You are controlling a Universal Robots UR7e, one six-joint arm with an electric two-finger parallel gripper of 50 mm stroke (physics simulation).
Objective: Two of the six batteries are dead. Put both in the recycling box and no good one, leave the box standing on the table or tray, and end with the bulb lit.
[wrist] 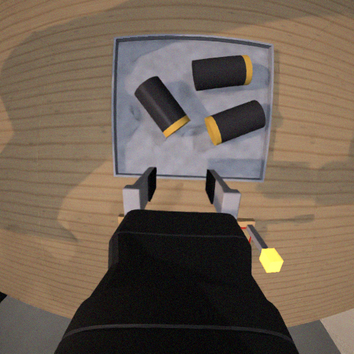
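Observation:
Three black batteries with yellow end bands lie on their sides in the grey tray: one battery [162, 106] at the left, one battery [222, 72] at the upper right and one battery [235, 122] at the lower right. My gripper [180, 178] is open and empty, its fingertips near the tray's front edge, short of the batteries. A wooden battery holder [246, 222] with red lines is mostly hidden behind the gripper body. A yellow block-like piece [271, 260] on a grey stem sits at the holder's right. The recycling box does not show.
The tray [114, 107] has a low raised rim and lies on the wooden table [60, 150]. The table's curved front edge shows at the bottom, with grey floor beyond it. Shadows fall on the left and right of the table.

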